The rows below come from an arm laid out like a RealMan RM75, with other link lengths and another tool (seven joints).
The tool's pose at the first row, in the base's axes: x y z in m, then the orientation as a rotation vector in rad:
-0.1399 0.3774 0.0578 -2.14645 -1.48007 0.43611
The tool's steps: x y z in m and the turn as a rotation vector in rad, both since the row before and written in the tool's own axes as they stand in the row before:
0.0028 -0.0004 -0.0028 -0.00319 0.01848 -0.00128
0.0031 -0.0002 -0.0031 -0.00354 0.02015 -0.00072
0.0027 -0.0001 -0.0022 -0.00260 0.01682 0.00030
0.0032 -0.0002 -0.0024 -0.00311 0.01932 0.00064
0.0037 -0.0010 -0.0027 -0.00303 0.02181 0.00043
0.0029 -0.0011 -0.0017 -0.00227 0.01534 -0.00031
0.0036 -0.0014 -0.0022 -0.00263 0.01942 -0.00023
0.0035 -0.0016 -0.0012 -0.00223 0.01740 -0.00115
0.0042 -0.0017 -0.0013 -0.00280 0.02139 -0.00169
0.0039 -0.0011 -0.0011 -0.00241 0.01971 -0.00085
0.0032 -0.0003 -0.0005 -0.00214 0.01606 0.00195
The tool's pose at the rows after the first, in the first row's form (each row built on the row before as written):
-0.1377 0.3795 0.0604 -2.14623 -1.47292 0.41264
-0.1351 0.3817 0.0632 -2.14641 -1.46438 0.38732
-0.1331 0.3837 0.0652 -2.14687 -1.45609 0.36680
-0.1308 0.3861 0.0675 -2.14756 -1.44625 0.34332
-0.1288 0.3890 0.0706 -2.14752 -1.43513 0.31710
-0.1277 0.3914 0.0729 -2.14699 -1.42794 0.29839
-0.1263 0.3944 0.0759 -2.14610 -1.41850 0.27499
-0.1255 0.3976 0.0782 -2.14434 -1.41090 0.25382
-0.1245 0.4014 0.0808 -2.14183 -1.40178 0.22774
-0.1232 0.4048 0.0829 -2.13973 -1.39249 0.20418
-0.1218 0.4075 0.0840 -2.13998 -1.38218 0.18594

